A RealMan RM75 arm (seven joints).
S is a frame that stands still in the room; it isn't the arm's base.
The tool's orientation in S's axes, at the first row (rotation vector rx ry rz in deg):
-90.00 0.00 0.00
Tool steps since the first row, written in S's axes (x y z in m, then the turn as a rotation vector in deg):
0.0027 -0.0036 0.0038 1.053 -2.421 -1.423
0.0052 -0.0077 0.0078 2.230 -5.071 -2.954
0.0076 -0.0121 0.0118 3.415 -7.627 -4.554
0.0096 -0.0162 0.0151 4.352 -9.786 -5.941
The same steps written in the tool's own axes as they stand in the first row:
0.0027 -0.0038 -0.0036 1.053 1.423 -2.421
0.0052 -0.0078 -0.0077 2.230 2.954 -5.071
0.0076 -0.0118 -0.0121 3.415 4.554 -7.627
0.0096 -0.0151 -0.0162 4.352 5.941 -9.786

